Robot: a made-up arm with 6 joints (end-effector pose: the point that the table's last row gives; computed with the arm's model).
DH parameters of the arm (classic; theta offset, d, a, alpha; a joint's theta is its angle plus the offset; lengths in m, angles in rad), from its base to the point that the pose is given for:
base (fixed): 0.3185 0 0.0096 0
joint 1: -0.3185 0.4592 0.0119 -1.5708
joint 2: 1.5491 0 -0.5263 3.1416
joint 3: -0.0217 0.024 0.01 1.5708
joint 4: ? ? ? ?
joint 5: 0 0.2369 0.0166 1.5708
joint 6: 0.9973 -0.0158 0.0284 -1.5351
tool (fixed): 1.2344 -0.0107 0 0
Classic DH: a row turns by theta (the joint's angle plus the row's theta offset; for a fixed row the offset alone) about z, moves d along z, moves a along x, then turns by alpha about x.
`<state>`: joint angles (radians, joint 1 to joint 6).
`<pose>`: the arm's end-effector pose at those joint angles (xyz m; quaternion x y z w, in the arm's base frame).
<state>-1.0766 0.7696 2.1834 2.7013 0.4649 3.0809</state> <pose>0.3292 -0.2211 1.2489 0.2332 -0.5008 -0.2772 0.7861</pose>
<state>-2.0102 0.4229 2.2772 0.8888 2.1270 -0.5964</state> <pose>-0.0972 0.1428 1.2905 -0.8533 -0.0300 0.2758 0.4415</pose>
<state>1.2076 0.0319 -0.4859 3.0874 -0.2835 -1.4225</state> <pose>-0.0301 0.4294 0.8423 -0.4317 -0.2964 0.4162 0.7434</pose>
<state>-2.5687 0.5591 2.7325 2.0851 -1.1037 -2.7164</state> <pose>0.1179 0.0097 1.1268 -0.5629 -0.7579 0.1415 0.2977</pose>
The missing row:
joint 4: 0 -0.3852 0.0148 -1.5708
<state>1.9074 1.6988 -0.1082 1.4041 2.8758 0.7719</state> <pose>-0.1655 0.6784 -0.0211 0.5704 0.1582 0.7822 0.1943</pose>
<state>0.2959 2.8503 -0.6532 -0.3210 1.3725 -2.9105</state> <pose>-0.0773 -0.2610 0.1659 0.5307 -0.0891 -0.8427 0.0172</pose>
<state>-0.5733 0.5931 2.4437 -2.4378 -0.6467 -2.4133</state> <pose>0.3476 -0.0308 1.3114 -0.4124 -0.8345 -0.3454 0.1191</pose>
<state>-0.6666 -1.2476 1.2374 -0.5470 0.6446 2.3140</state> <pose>-0.7011 0.2639 0.9579 0.0402 0.7913 0.5806 0.1874</pose>
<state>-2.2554 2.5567 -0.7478 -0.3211 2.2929 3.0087</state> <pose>-0.1479 0.1774 0.1741 -0.3160 0.8220 -0.0343 0.4725</pose>
